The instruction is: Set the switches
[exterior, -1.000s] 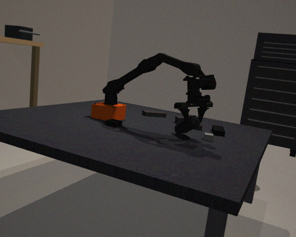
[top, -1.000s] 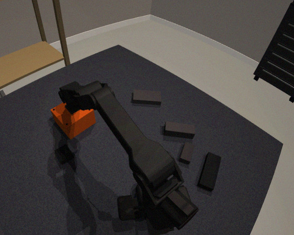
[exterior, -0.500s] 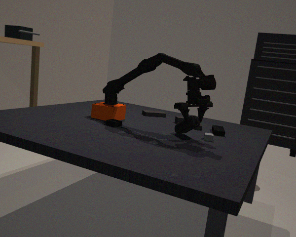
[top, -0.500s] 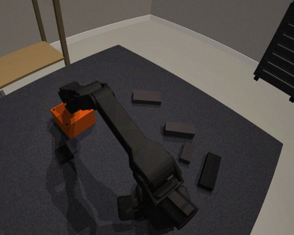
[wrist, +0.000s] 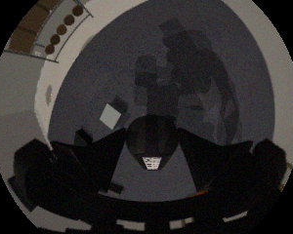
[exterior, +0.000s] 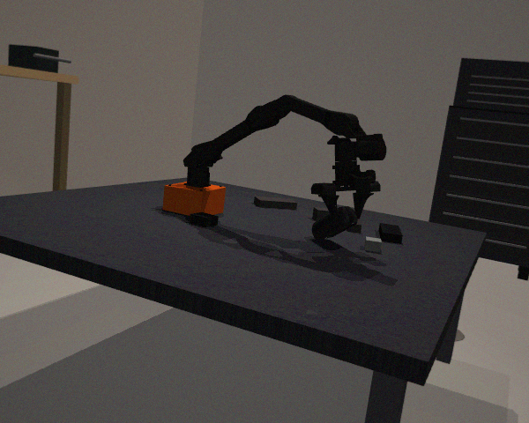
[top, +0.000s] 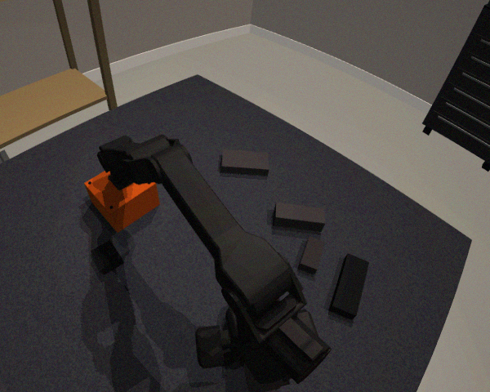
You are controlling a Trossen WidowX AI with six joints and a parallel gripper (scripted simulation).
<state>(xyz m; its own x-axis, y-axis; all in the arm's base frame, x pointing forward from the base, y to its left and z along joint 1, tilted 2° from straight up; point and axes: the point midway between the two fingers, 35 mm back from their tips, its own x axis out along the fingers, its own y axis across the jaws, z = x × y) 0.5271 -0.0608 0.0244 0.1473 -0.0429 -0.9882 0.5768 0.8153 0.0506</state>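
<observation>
The light grey cube is 8 cm to the left of my gripper tip, 7 cm below it and 6 cm ahead of it. Also, from my gripper tip: long black block: 30 cm to the left, 7 cm below, 5 cm ahead; then black cube: 40 cm behind, 8 cm to the right, 7 cm below.
</observation>
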